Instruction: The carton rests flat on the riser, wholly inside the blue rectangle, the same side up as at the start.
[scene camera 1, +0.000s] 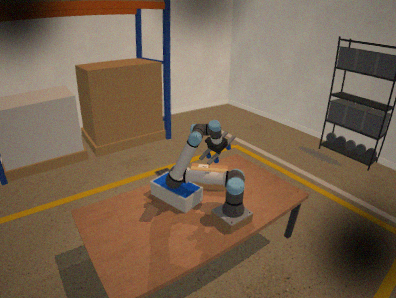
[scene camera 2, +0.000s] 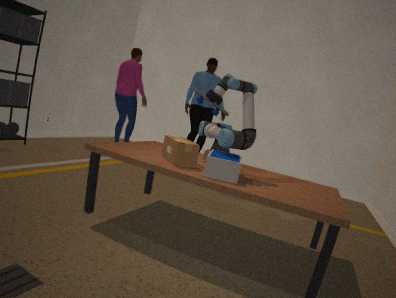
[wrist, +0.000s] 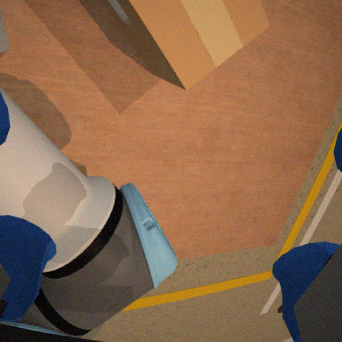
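The brown carton stands upright on the table, apart from the riser; the arm partly hides it in scene camera 1. A light tape strip runs along its top in the wrist view. The white riser has the blue rectangle on top. The arm's elbow hides part of the blue in scene camera 1. My gripper is open: its four blue suction cups hold nothing. It hangs tilted, high above the table, apart from the carton.
The arm's base stands on a block on the wooden table. The arm's own links fill the lower left of the wrist view. Two people stand beyond the table. A shelf rack stands farther off.
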